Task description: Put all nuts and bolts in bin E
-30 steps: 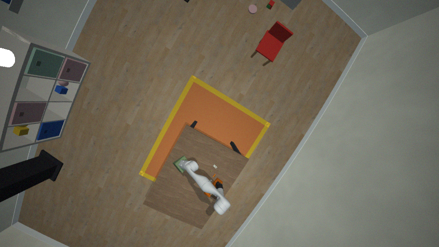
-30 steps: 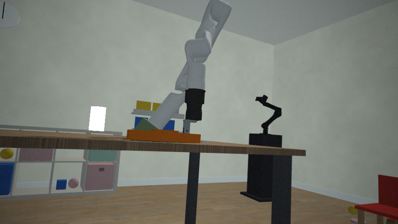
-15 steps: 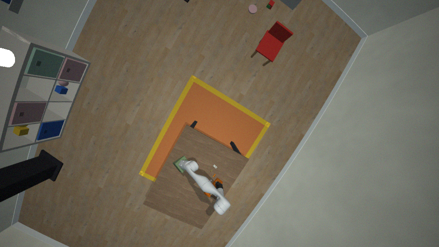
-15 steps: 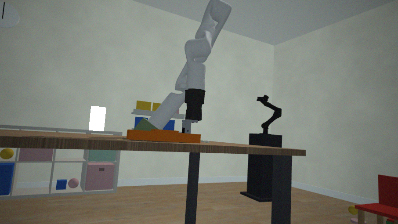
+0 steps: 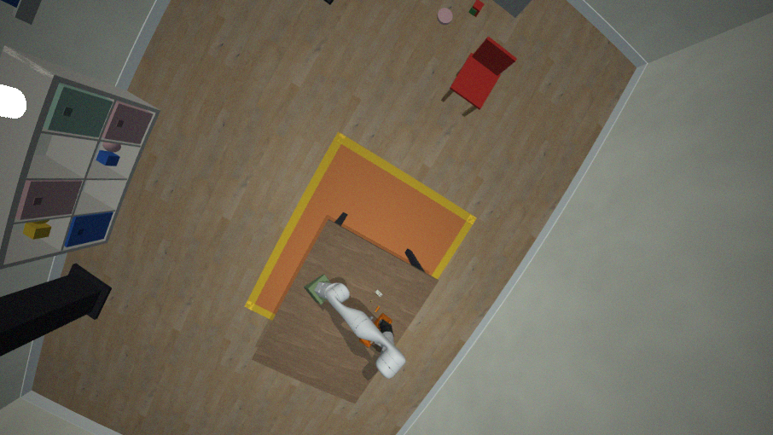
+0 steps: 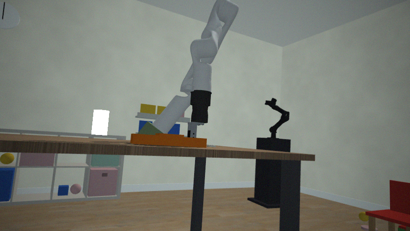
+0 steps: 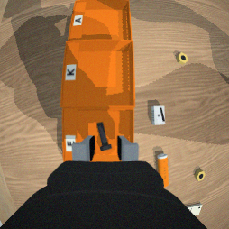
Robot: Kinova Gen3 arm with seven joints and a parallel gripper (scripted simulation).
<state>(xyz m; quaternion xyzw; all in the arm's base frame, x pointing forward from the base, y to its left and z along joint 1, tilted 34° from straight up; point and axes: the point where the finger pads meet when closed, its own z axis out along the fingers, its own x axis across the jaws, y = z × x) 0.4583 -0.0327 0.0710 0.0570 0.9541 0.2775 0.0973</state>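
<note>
The dark bolt lies 30 mm below my hand. From my hand the other things lie so: orange marker: 80 mm behind, 50 mm to the left, 30 mm below; then orange bin: 90 mm to the right, 20 mm below; then white sharpener-like piece: 70 mm behind, 30 mm to the right, 30 mm below.
</note>
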